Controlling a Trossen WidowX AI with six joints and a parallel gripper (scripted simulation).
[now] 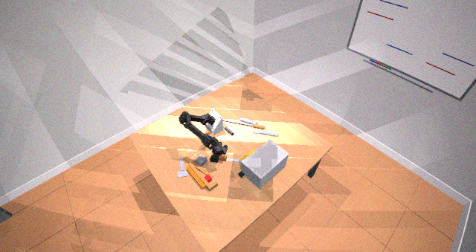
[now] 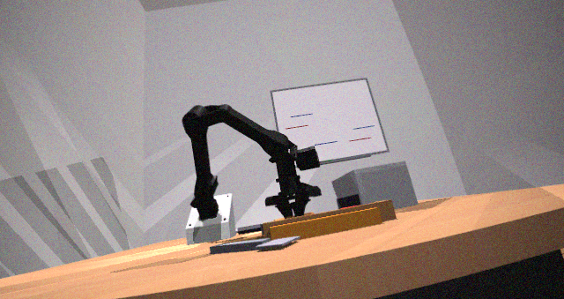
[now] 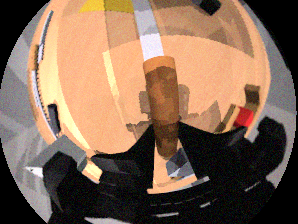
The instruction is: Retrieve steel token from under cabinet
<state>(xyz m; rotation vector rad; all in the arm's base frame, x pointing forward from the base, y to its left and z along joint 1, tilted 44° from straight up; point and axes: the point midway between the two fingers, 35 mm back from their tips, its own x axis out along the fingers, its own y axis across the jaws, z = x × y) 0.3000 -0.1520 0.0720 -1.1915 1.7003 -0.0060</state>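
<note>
Now: gripper tip 5 cm past the grey block, 12 cm to the left of it and 1 cm below it. Also, from my gripper tip: orange bar: 5 cm ahead, 23 cm to the right, 1 cm above; then thin wooden stick: 2 cm behind, 16 cm to the right; then red block: 12 cm ahead, 16 cm to the right, 1 cm above.
</note>
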